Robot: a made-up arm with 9 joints. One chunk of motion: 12 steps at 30 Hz.
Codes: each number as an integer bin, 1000 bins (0 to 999) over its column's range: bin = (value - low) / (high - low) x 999, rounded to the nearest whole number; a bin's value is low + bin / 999 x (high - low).
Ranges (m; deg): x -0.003..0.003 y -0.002..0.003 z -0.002..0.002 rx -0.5..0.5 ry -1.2..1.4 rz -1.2..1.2
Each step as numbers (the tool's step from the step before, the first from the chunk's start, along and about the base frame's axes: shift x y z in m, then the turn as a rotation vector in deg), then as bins.
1 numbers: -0.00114 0.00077 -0.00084 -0.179 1.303 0.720
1 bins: 310 553 290 321 962 799
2 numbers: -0.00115 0.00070 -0.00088 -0.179 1.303 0.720
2 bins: 308 539 280 321 962 799
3 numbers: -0.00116 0.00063 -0.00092 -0.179 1.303 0.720
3 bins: 306 525 270 321 962 799
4 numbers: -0.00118 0.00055 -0.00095 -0.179 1.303 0.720
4 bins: 303 509 262 321 962 799
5 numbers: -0.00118 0.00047 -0.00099 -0.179 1.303 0.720
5 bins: 303 494 252 321 962 799
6 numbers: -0.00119 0.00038 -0.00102 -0.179 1.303 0.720
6 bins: 301 476 245 321 962 799
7 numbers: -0.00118 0.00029 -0.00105 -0.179 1.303 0.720
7 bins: 303 458 237 321 962 799
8 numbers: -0.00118 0.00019 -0.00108 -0.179 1.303 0.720
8 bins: 303 438 230 321 962 799
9 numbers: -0.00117 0.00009 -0.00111 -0.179 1.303 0.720
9 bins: 305 418 222 321 962 799
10 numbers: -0.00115 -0.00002 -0.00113 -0.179 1.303 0.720
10 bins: 308 396 217 321 962 799
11 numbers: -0.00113 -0.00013 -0.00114 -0.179 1.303 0.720
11 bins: 311 374 215 321 962 799
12 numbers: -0.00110 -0.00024 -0.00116 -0.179 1.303 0.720
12 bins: 316 352 210 321 962 799
